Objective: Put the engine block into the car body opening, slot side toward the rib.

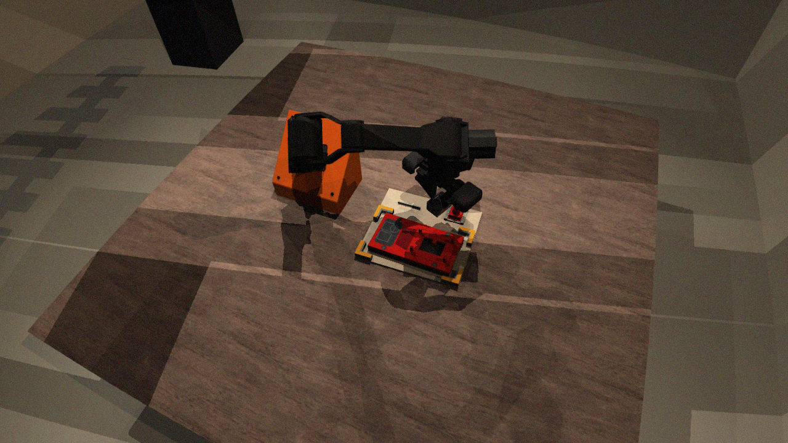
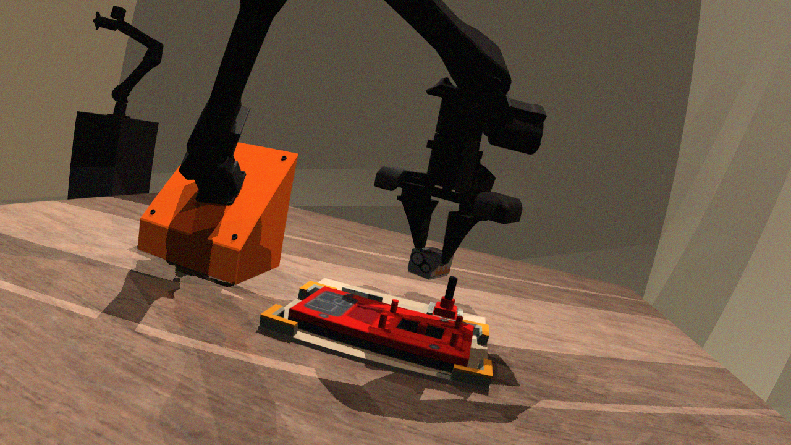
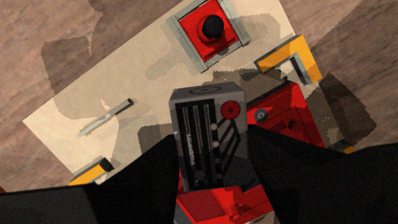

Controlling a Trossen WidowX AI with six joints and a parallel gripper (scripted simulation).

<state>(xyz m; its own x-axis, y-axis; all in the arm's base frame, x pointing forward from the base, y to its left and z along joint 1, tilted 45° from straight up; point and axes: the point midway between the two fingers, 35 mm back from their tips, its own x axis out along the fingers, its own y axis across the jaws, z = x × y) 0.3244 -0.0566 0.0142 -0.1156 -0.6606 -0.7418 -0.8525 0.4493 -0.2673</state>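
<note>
My gripper tip is now 5 cm above the black peg, 4 cm to the right of it and 4 cm short of it. The rest, counted from my gripper tip: engine block: 1 cm below.
</note>
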